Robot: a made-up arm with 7 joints. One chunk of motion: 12 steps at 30 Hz.
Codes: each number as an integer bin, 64 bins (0 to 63) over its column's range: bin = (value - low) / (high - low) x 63, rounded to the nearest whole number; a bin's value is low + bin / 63 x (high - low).
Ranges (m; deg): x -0.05..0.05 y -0.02..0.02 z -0.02..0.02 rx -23..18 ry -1..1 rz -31..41
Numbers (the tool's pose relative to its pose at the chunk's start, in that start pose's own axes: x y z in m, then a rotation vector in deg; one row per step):
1: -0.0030 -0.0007 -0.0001 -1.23 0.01 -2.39
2: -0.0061 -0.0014 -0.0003 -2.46 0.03 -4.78
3: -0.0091 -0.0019 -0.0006 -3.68 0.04 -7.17
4: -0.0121 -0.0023 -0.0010 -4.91 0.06 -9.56
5: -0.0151 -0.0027 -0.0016 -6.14 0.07 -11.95
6: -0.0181 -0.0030 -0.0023 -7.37 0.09 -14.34
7: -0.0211 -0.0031 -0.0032 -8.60 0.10 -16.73
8: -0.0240 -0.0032 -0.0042 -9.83 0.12 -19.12
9: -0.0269 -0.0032 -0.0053 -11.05 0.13 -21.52
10: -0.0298 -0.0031 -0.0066 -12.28 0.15 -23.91
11: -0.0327 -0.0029 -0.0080 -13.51 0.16 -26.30
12: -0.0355 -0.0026 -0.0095 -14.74 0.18 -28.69
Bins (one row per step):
1: 30 30 31 33 32 25
2: 28 29 31 32 32 23
3: 26 29 31 30 33 21
4: 24 28 30 28 33 19
5: 22 27 29 26 34 17
6: 20 27 28 24 34 15
7: 18 27 26 22 35 12
8: 16 26 25 20 35 10
9: 15 26 23 18 36 8
10: 13 27 21 16 36 6
11: 11 27 19 15 37 4
12: 9 27 17 13 37 2

